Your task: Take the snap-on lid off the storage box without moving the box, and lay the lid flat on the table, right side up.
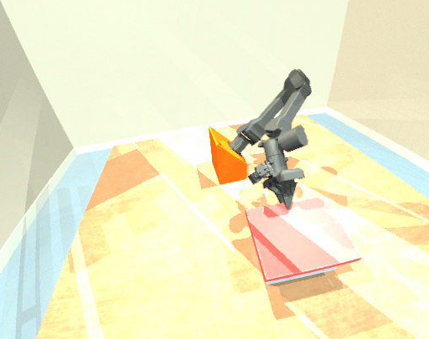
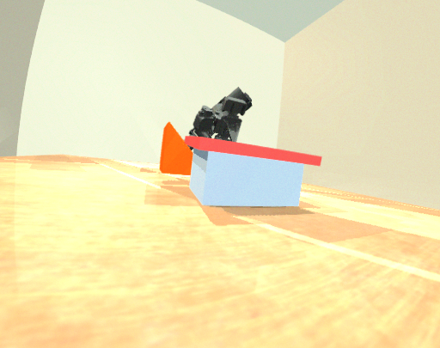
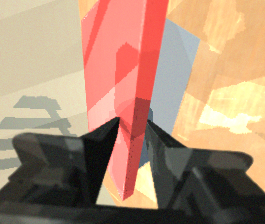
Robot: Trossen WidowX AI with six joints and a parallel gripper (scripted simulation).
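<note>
Now: gripper tip 8 cm short of the red lid. Also, from my gripper tip: light blue storage box: 7 cm ahead, 6 cm below.
</note>
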